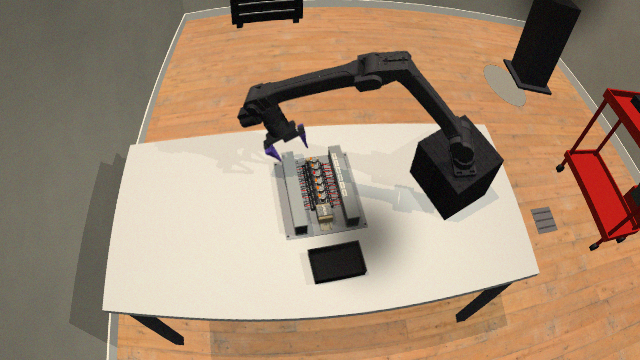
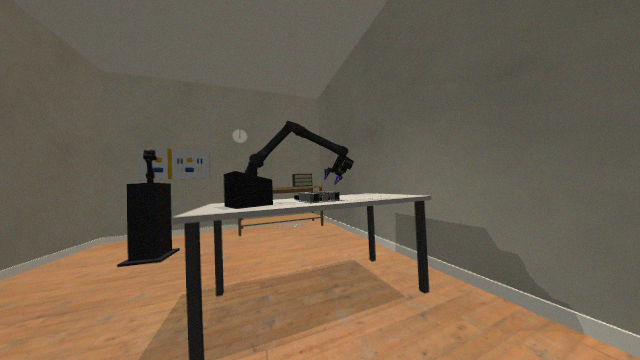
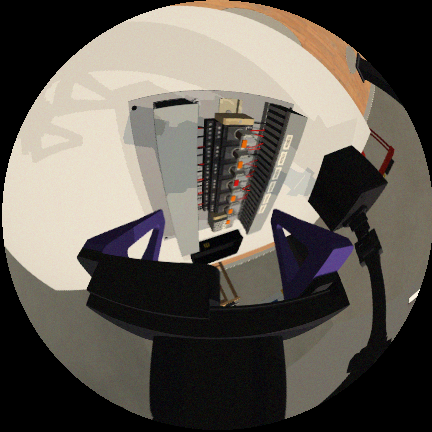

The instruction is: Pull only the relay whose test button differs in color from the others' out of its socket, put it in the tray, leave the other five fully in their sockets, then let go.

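Seen in the pictures: gripper, between the fingertips: [image 1: 294,154] [image 2: 329,182] [image 3: 217,214]; arm's base, origin of its link: [image 1: 462,162] [image 2: 250,178] [image 3: 354,214].
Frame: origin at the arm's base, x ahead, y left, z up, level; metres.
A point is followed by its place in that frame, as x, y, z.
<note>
Six relays stand in a row in sockets on the grey panel [image 1: 288,220] {0.583, 0.127, -0.187} [image 3: 142,112] {0.632, -0.094, -0.187}. The relay with the red test button [image 3: 236,183] {0.503, -0.020, -0.120} [image 1: 314,173] {0.503, -0.018, -0.121} is third from the panel's far end, the end away from the tray; the others' buttons are orange. All six appear seated. The black tray [image 1: 340,279] {0.412, 0.340, -0.180} [image 3: 217,252] {0.397, 0.331, -0.179} lies off the panel's near end and looks empty. My gripper [image 1: 293,153] {0.570, -0.042, -0.052} [image 2: 331,181] {0.570, -0.042, -0.052} [image 3: 217,214] {0.570, -0.042, -0.052} is open with nothing between its purple fingers. It hangs tilted above the panel's far left corner, apart from the relays.
Two raised grey wire ducts [image 1: 295,195] {0.561, 0.067, -0.127} [image 1: 345,185] {0.400, 0.022, -0.127} flank the relay row, with red and black wires between. Tan end blocks [image 3: 234,119] [image 1: 324,212] {0.467, 0.118, -0.143} stand at the row's ends. The arm's black base block [image 1: 440,190] {0.071, 0.055, -0.094} [image 2: 247,190] {0.005, -0.175, -0.085} stands to the right on the white table [image 1: 190,240] {0.923, 0.232, -0.190}.
</note>
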